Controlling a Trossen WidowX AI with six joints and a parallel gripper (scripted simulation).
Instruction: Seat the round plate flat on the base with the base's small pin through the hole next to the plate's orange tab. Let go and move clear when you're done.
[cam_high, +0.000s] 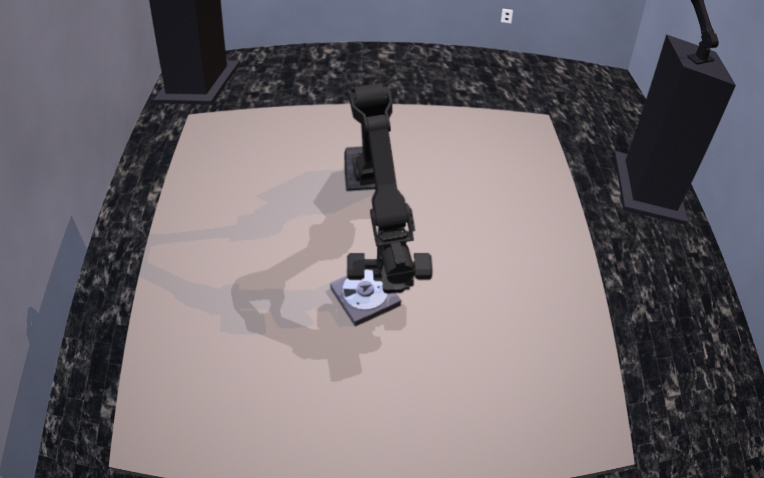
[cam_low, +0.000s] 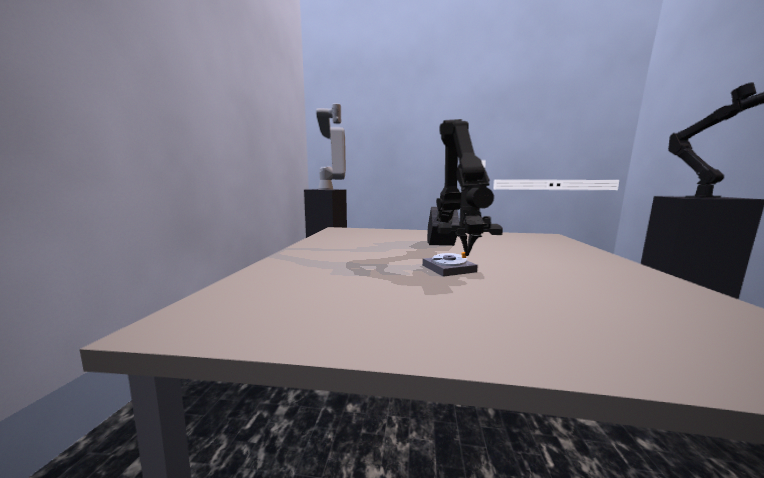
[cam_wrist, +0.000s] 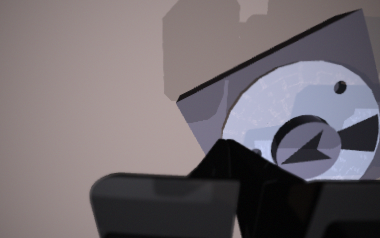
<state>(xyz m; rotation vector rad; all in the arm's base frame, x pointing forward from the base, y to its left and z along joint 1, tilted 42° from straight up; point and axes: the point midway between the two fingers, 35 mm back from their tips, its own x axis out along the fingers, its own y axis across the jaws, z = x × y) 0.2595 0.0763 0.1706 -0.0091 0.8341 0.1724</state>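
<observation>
Now: the dark grey square base 7 cm below my hand, 5 cm to the right of it and 1 cm ahead of it.
</observation>
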